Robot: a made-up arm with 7 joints.
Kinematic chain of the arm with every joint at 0, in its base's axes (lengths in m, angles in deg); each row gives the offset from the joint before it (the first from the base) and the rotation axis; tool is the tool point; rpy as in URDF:
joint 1: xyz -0.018 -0.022 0.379 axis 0 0.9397 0.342
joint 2: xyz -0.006 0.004 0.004 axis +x
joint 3: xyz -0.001 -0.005 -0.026 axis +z
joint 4: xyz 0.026 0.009 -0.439 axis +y
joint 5: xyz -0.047 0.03 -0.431 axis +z
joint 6: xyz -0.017 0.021 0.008 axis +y
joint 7: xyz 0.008 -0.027 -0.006 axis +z
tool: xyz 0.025 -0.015 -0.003 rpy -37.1 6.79 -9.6
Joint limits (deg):
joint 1: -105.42..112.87
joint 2: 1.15..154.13
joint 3: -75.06..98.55
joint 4: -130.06..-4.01
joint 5: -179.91..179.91
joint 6: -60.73..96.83
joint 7: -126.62..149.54
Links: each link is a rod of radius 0.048 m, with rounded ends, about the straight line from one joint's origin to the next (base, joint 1, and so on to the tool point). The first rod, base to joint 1, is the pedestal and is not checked.
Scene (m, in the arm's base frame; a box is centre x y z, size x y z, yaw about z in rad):
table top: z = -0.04
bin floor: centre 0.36 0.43 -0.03 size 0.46 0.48 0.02 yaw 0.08
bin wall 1: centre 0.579 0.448 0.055 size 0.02 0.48 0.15 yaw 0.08
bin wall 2: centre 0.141 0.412 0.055 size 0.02 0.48 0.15 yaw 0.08
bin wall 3: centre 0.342 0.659 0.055 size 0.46 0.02 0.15 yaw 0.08
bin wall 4: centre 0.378 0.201 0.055 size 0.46 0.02 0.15 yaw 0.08
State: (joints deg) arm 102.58 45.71 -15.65 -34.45 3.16 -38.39 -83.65
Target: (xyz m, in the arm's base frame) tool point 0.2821 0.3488 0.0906
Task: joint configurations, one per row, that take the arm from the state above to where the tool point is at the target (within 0.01 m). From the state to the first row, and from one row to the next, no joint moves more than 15 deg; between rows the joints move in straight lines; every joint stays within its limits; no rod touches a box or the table.
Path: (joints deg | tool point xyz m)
1: 93.87 57.13 -2.49 -36.15 11.00 -26.70 -89.12 | -0.7138 0.5192 0.3840
2: 85.15 68.55 10.68 -37.84 18.85 -15.02 -94.59 | -0.5200 0.6993 0.3469
3: 76.44 79.98 23.84 -39.54 26.69 -3.33 -100.06 | -0.2852 0.8119 0.3661
4: 67.73 91.40 37.01 -41.24 34.54 8.36 -105.53 | -0.0461 0.8452 0.4462
5: 72.76 99.29 35.25 -55.77 29.19 -1.25 -101.12 | 0.1187 0.8011 0.4131
6: 77.78 107.18 33.49 -70.31 23.84 -10.86 -96.72 | 0.2442 0.7169 0.3407
7: 82.81 115.07 31.73 -84.85 18.49 -20.46 -92.31 | 0.3143 0.6042 0.2474
8: 87.84 122.96 29.98 -99.39 13.14 -30.07 -87.91 | 0.3244 0.4767 0.1566
9: 92.87 130.85 28.22 -113.92 7.79 -39.68 -83.50 | 0.2821 0.3488 0.0906

